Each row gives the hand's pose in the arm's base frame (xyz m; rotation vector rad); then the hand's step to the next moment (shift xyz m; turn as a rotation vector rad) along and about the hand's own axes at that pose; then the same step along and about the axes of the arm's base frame.
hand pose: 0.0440 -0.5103 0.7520 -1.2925 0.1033 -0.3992
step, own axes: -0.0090 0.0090 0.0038 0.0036 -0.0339 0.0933
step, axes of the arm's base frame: -0.0052 0.0085 -0.0088 0.0231 0.0766 0.0589
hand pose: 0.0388 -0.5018 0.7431 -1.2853 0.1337 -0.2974
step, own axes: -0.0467 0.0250 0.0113 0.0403 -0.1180 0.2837
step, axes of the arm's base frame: -0.0380 0.0303 -0.0239 0.0960 0.2207 0.1952
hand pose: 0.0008 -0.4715 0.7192 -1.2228 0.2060 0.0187
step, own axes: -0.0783 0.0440 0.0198 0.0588 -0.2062 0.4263
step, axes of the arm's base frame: -0.0794 0.0411 -0.0214 0.1461 0.3218 0.3206
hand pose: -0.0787 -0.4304 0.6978 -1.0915 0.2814 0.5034
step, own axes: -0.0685 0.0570 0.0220 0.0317 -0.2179 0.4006
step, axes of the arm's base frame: -0.0887 0.0234 -0.0030 0.1298 0.2877 0.3306
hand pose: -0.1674 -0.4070 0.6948 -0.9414 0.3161 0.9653
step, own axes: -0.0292 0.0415 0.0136 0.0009 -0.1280 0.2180
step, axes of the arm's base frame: -0.0523 0.0040 0.0034 0.0691 0.1453 0.1950
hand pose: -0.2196 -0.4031 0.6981 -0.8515 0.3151 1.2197
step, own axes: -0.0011 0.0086 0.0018 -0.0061 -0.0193 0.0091
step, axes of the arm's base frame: -0.0086 0.0013 -0.0016 0.0135 0.0006 0.0176
